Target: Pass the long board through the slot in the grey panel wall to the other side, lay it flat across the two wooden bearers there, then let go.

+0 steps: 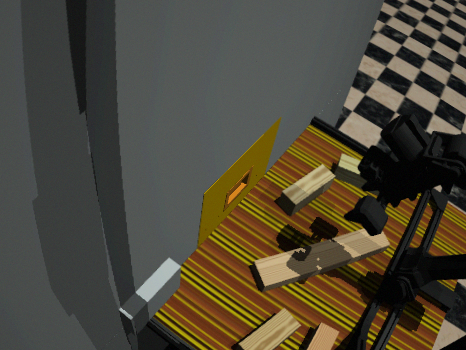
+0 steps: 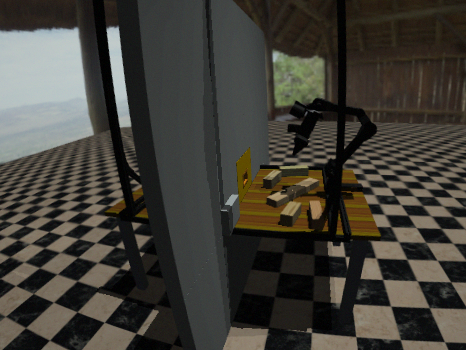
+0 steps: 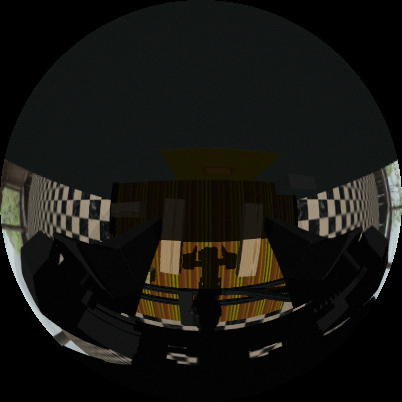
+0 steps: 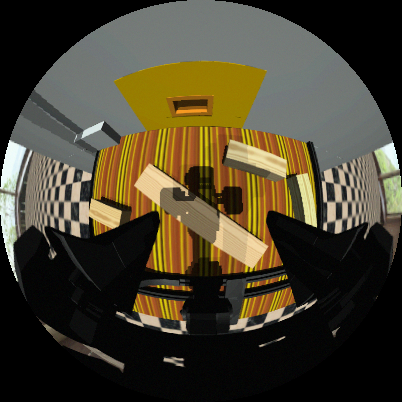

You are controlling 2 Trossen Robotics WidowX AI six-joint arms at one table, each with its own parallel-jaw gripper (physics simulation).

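The long board lies flat and slantwise on the striped table before the grey panel wall, partly in shadow. The slot is a small framed opening near the table top. My right gripper is open and empty, high above the board. My left gripper is open and empty on the other side, above two parallel wooden bearers: one bearer at left, another bearer at right.
A yellow plate surrounds the slot. Several short wooden blocks lie around the board, including a block near the wall. A pale block sits at the wall's foot.
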